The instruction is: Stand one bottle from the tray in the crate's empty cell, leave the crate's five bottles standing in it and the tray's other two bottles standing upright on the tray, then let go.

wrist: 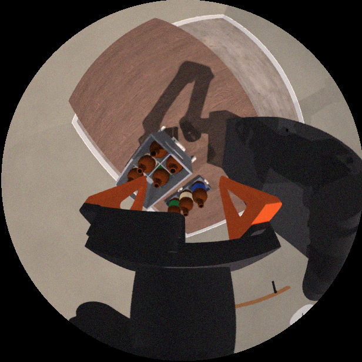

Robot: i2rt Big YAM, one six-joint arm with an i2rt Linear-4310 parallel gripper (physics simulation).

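The grey crate (178,154) holds five brown bottles (158,148) (146,163) (174,164) standing in its cells. Its empty cell is at the lower corner, partly behind my left finger. Three brown bottles stand upright in a row on the small tray (206,182), right of the crate: a blue-banded bottle (199,192), a cream-banded bottle (186,200) and a green-banded bottle (174,204), whose lower part in the view is hidden by the gripper body. My gripper (182,179) is wide open and empty, above the crate and tray; the tray bottles show between the fingers, beyond them.
The crate and tray are on a brown wood-grain table (120,90) near its lower edge in the view. A white-rimmed grey surface (250,65) shows beyond the table. The dark robot arm (310,165) fills the right side. The arm's shadow falls across the table behind the crate.
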